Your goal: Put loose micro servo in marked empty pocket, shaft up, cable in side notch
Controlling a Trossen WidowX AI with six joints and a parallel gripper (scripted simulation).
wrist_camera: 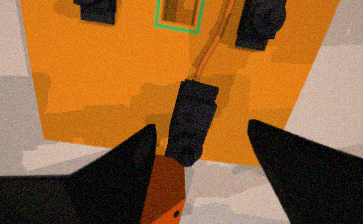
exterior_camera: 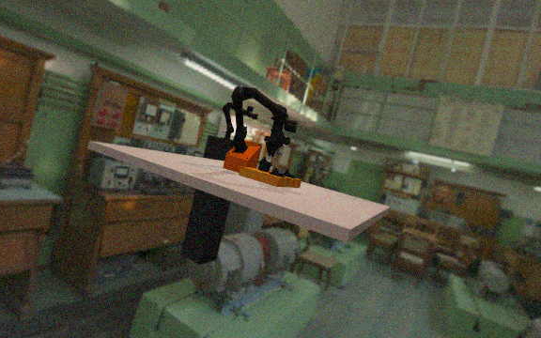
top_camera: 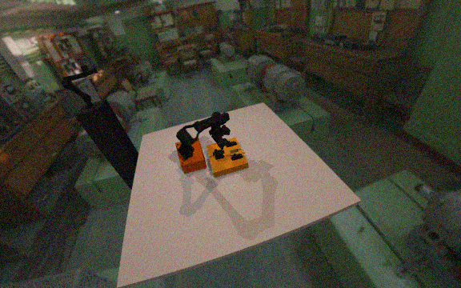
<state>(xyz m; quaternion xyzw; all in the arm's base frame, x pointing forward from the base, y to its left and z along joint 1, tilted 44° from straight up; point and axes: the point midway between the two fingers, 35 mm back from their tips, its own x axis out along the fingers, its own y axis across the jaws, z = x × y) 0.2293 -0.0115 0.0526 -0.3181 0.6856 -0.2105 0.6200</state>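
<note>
Now: gripper tip 2 cm past the orange deck, 3 cm to the right of it and 11 cm above it.
</note>
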